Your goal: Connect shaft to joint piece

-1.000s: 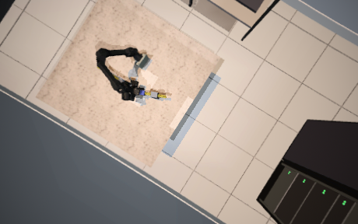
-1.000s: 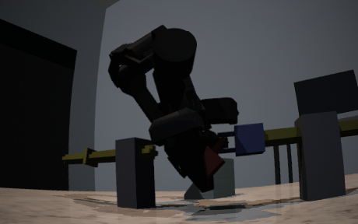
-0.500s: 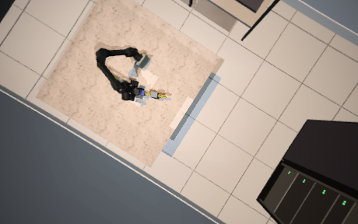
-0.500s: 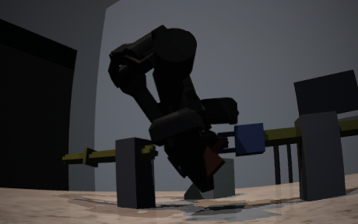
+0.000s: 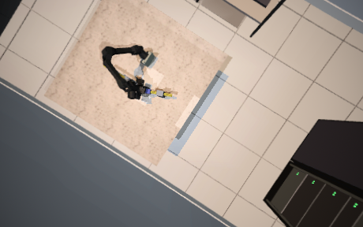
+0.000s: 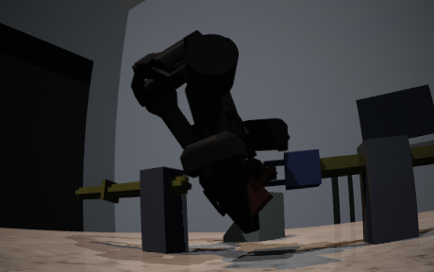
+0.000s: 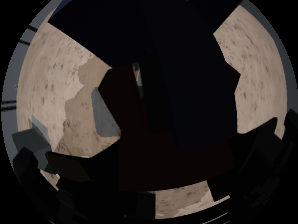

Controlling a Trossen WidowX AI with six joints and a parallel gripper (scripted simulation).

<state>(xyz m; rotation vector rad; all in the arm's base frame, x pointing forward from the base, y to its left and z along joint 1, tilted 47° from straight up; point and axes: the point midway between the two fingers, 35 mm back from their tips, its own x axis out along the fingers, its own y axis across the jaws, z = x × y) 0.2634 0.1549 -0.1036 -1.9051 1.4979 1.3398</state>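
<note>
The red square joint piece is 5 cm above my gripper tip.
</note>
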